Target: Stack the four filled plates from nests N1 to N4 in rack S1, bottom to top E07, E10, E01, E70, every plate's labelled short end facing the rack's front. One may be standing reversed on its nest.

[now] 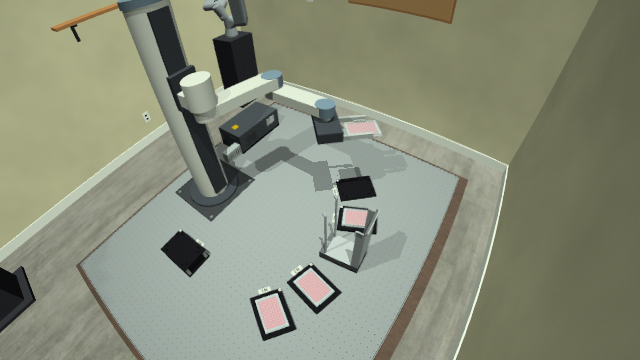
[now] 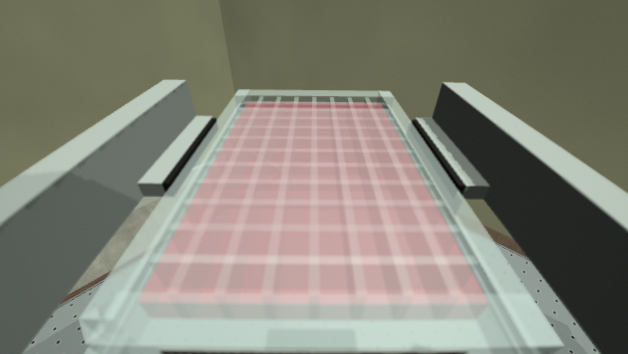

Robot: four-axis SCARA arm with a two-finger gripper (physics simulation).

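Where they show: gripper, between the fingertips: (image 1: pixel 368 125) (image 2: pixel 314 105); arm's base, origin of its link: (image 1: pixel 214 187).
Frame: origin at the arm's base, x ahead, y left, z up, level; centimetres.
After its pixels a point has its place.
Note:
My gripper (image 1: pixel 362 128) {x 59.9, y 37.9, z 36.8 cm} (image 2: pixel 314 105) {x 59.9, y 37.9, z 36.8 cm} is shut on a clear plate with pink wells (image 1: pixel 367 128) {x 59.8, y 37.0, z 36.1 cm} (image 2: pixel 320 200) {x 56.3, y 34.3, z 36.2 cm}, gripped by its long sides and held level, high above the mat. An empty black nest (image 1: pixel 356 188) {x 58.6, y 35.7, z 2.5 cm} lies below it. A second pink plate (image 1: pixel 355 217) {x 66.4, y 20.9, z 3.6 cm} sits on a nest just behind rack S1 (image 1: pixel 361 247) {x 78.6, y 0.5, z 21.6 cm}, which has upright posts and an empty base. Two more pink plates, one plate (image 1: pixel 314 285) {x 69.2, y -12.8, z 3.8 cm} and another plate (image 1: pixel 272 312) {x 63.2, y -29.4, z 3.8 cm}, sit on black nests at the front. The plates' code labels cannot be read here.
A black fixture (image 1: pixel 185 251) {x 21.4, y -33.0, z 7.3 cm} lies on the left of the perforated mat (image 1: pixel 240 250) {x 35.9, y -17.2, z 1.3 cm}. A dark controller box (image 1: pixel 249 126) {x -5.3, y 34.5, z 12.8 cm} stands beside the arm's column (image 1: pixel 172 100) {x 5.7, y -4.9, z 54.8 cm}. A black pedestal (image 1: pixel 236 62) stands at the back, near the walls.

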